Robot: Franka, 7 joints.
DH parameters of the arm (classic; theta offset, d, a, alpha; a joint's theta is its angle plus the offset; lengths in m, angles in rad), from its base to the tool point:
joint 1: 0 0.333 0 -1.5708
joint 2: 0 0 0 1.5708
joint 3: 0 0.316 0.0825 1.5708
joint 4: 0 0 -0.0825 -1.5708
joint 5: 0 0.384 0 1.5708
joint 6: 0 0 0.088 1.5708
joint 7: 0 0.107 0 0
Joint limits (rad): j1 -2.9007..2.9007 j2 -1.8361..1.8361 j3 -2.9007..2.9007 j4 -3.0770..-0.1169 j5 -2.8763..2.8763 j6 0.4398..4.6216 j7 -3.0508..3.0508
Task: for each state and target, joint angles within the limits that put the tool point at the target. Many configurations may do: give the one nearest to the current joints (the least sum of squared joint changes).
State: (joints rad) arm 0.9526 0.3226 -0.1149 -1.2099 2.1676 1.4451 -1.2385
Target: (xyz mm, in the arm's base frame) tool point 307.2 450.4 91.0
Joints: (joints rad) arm 0.9286 0.7848 -0.1536 -2.0591 1.9611 1.4419 -1.2385
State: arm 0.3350 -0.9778 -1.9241 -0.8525 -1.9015 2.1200 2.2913
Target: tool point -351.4 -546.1 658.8
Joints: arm 0.0632 -0.4738 -1.7489 -1.4508 -1.6744 1.6582 2.2913
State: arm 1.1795 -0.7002 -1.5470 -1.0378 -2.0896 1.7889 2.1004
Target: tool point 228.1 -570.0 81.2
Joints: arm 1.1374 -1.2303 -2.1139 -1.8078 -1.8931 1.6667 2.1004
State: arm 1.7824 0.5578 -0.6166 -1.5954 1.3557 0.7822 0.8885
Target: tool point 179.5 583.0 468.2
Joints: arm 1.6226 0.5210 -0.7432 -1.4981 1.3997 0.8597 0.8885
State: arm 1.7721 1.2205 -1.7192 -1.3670 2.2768 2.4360 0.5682
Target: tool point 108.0 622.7 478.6
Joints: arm 2.6163 1.3715 -1.7017 -1.8312 2.3097 2.6616 0.5682
